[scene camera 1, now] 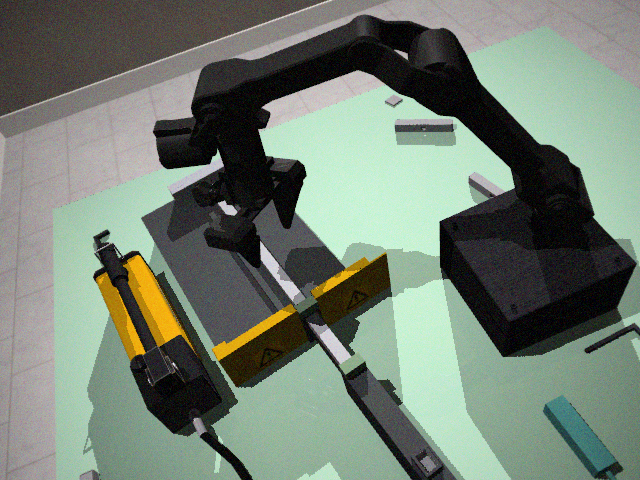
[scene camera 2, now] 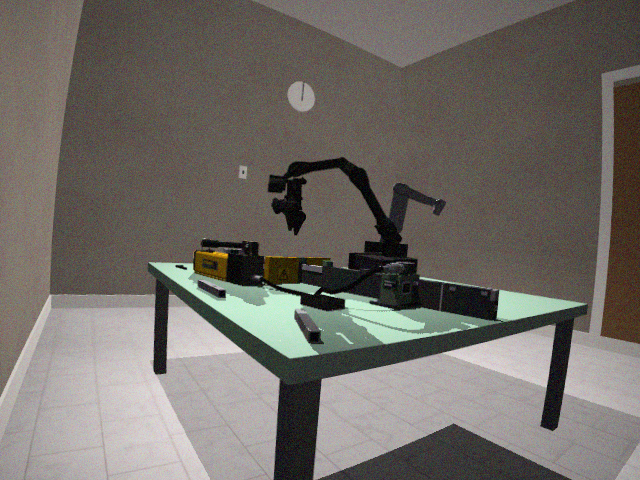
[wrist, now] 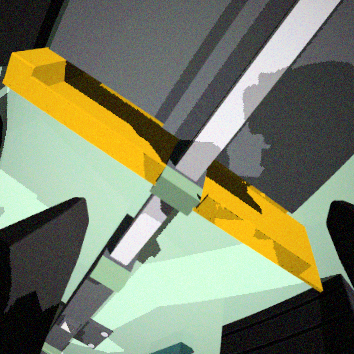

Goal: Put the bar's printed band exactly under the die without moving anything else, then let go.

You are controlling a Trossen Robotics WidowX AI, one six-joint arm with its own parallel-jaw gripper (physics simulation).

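Frame: origin at the arm's base, x ahead, y left, z up, level; millimetres.
Seen in the pictures: gripper, fingertip midpoint: (scene camera 1: 272, 246) (scene camera 2: 292, 233) (wrist: 210, 211); arm's base, link origin: (scene camera 1: 556, 226) (scene camera 2: 390, 255).
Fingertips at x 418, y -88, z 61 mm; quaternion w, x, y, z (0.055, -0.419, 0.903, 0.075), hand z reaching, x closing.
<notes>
Pixels of each thing's middle, then the offset from my fingertips to it. "*": a spot on its surface instead. Level surfaces: height alone.
- grey bed, surface height: 131 mm down
- yellow guard, surface spot: (wrist: 100, 120) (scene camera 1: 266, 341) (scene camera 2: 285, 266) * 119 mm down, 58 mm ahead, 79 mm left
- dark rail, surface spot: (scene camera 1: 387, 413) * 106 mm down, 79 mm back, 257 mm left
- dark green machine, surface spot: (scene camera 2: 398, 289) * 131 mm down, 68 mm back, 528 mm left
- black unit, body centre: (scene camera 1: 146, 325) (scene camera 2: 225, 260) 115 mm down, 248 mm ahead, 27 mm right
- teal block, body centre: (scene camera 1: 605, 469) 167 mm down, 318 mm back, 395 mm left
- hex key, body centre: (scene camera 1: 617, 344) 178 mm down, 441 mm back, 245 mm left
A long white bar (scene camera 1: 279, 273) (scene camera 2: 312, 268) (wrist: 265, 70) lies along a grey bed (scene camera 1: 217, 294) (wrist: 125, 55), passes through the gap in a yellow guard (scene camera 1: 263, 346) (scene camera 2: 281, 269) (wrist: 100, 120) and reaches a dark rail (scene camera 1: 387, 413). Pale green blocks (scene camera 1: 306, 305) (wrist: 175, 190) cross it. I cannot make out a printed band on the bar. I cannot tell the die for certain; a dark green machine (scene camera 2: 398, 289) stands beside the rail in scene camera 2. My gripper (scene camera 1: 272, 244) (scene camera 2: 295, 232) (wrist: 210, 211) is open and empty, pointing down, above the bar on the bed's side of the guard.
A yellow and black unit (scene camera 1: 175, 330) (scene camera 2: 210, 264) with a cable stands beside the bed. The black arm base (scene camera 1: 547, 289) is on the other side. A teal block (scene camera 1: 578, 434), a hex key (scene camera 1: 612, 338) and loose grey bars (scene camera 1: 423, 125) (scene camera 2: 308, 325) lie on the table.
</notes>
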